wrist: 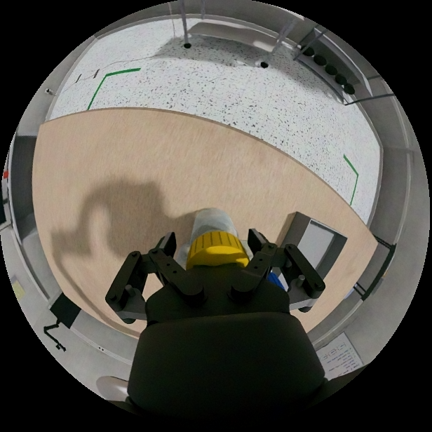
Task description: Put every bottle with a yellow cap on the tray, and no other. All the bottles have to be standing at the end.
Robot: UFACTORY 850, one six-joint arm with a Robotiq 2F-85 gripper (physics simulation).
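A bottle with a ribbed yellow cap (216,246) and a pale, translucent body (214,220) is in the lower middle of the wrist view, close to the gripper's palm. My gripper (211,237) is open, with one finger on each side of the yellow cap and a gap between them and it. The tray (302,225), a grey box with raised walls, is to the right of the gripper. Part of a blue cap (276,281) shows behind the right finger. The gripper body hides the rest of it and the near part of the table.
The wooden table (200,160) carries the arm's shadow on the left. Its far edge curves across the view, with the speckled floor (210,90) beyond. A grey rack with dark round openings stands at the far right. A walled ledge runs along the left.
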